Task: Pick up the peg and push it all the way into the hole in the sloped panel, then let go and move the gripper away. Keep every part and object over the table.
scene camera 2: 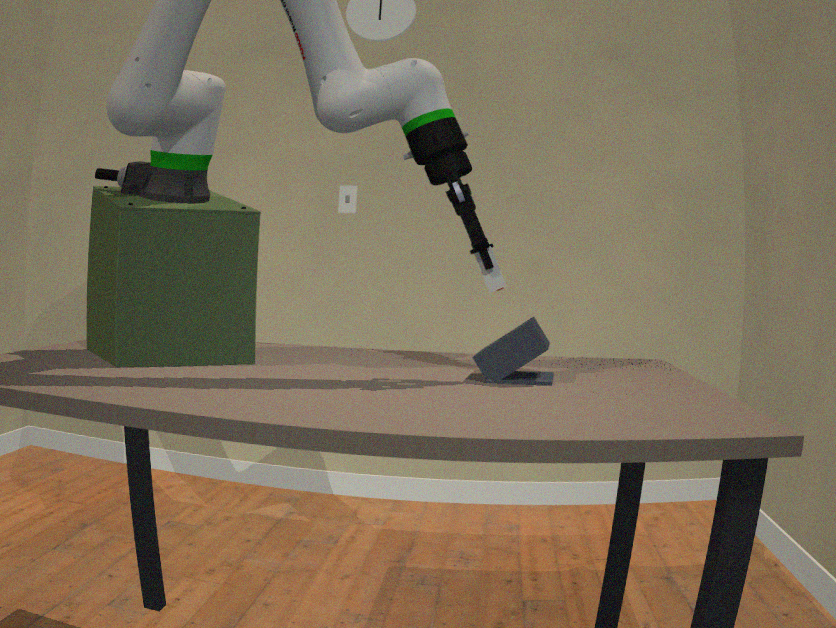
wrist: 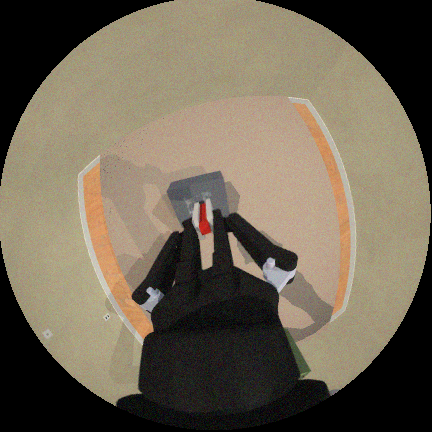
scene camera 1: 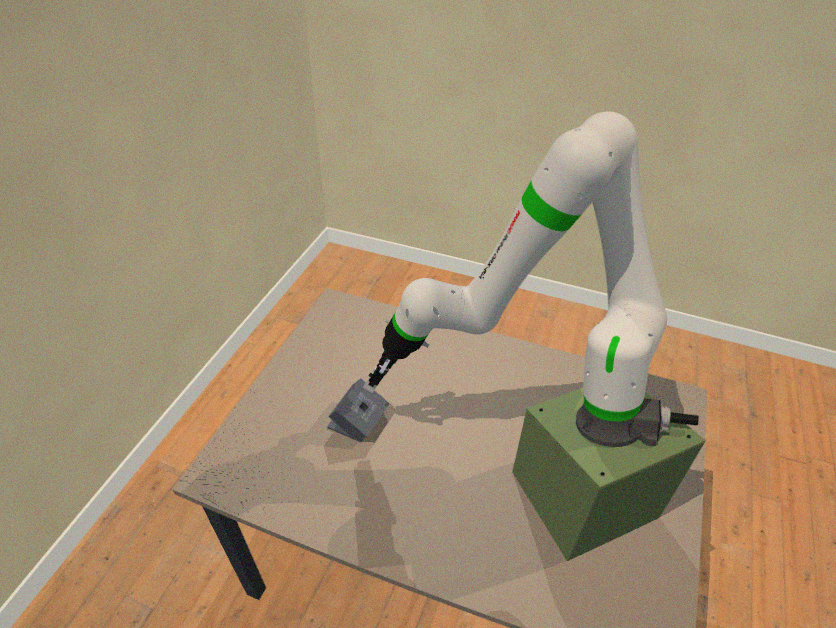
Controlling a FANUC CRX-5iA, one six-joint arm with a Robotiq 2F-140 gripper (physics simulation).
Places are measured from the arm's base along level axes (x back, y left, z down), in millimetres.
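Pixels of known places: gripper, between the fingertips: (scene camera 2: 498,289) (wrist: 204,208) (scene camera 1: 369,386); arm's base, origin of its link: (scene camera 2: 173,197) (scene camera 1: 609,424).
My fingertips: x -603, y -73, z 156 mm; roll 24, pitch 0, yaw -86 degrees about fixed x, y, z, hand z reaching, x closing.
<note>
For each thing: its middle in the pictures, then the offset to it from my fingertips. "*": a spot on its surface instead. Level surfaces: height alone.
- red peg, middle of its body: (wrist: 204,215) dx +13, dy +1, dz -36 mm
- grey-blue sloped panel, middle of its body: (scene camera 2: 516,350) (wrist: 199,197) (scene camera 1: 357,409) dx -36, dy +11, dz +99 mm
- flat base plate, a spot on its surface: (scene camera 2: 533,378) * dx -64, dy -25, dz +141 mm
- table, height of its surface: dz +147 mm
The red peg (wrist: 204,220) is between the fingertips of my gripper (wrist: 204,208) (scene camera 2: 491,269) (scene camera 1: 372,381) in the wrist view, its far end near the pale finger pads. The gripper is shut on it and tilted, pointing down toward the sloped panel. The grey-blue sloped panel (scene camera 1: 352,413) (scene camera 2: 511,350) (wrist: 180,195) stands on the table. Its square hole (scene camera 1: 364,406) shows in scene camera 1. In scene camera 2 the fingertips are above the panel with a gap between. In the wrist view the fingers and peg cover the hole.
The panel rests on a flat base plate (scene camera 2: 533,378) on the table (scene camera 1: 466,513) (scene camera 2: 574,412). The arm's green pedestal (scene camera 1: 554,473) (scene camera 2: 182,290) stands at the other end of the table. The table's edge (scene camera 2: 405,447) shows in scene camera 2.
</note>
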